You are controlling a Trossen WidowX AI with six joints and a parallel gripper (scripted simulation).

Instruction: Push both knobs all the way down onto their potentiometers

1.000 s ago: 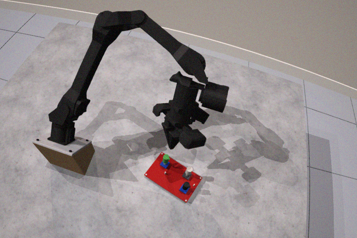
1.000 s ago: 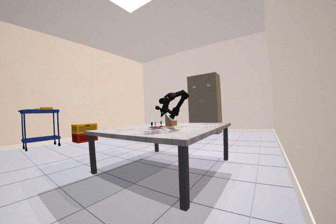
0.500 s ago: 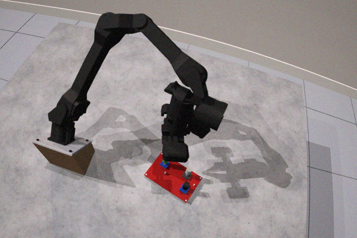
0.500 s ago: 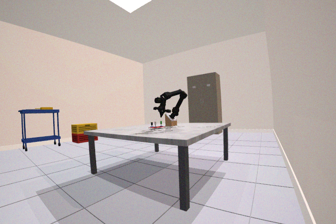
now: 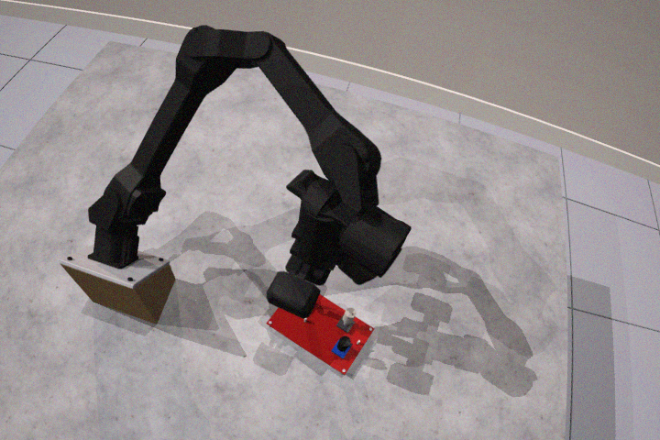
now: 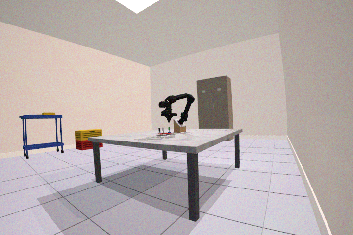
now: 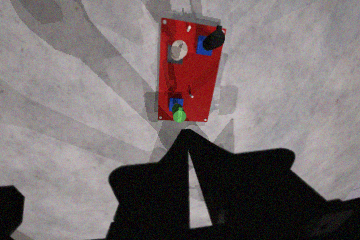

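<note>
Now: the green knob 60 mm below my gripper tip. From my gripper tip the other things lie so: black knob (80 mm ahead, 70 mm to the right, 70 mm below).
</note>
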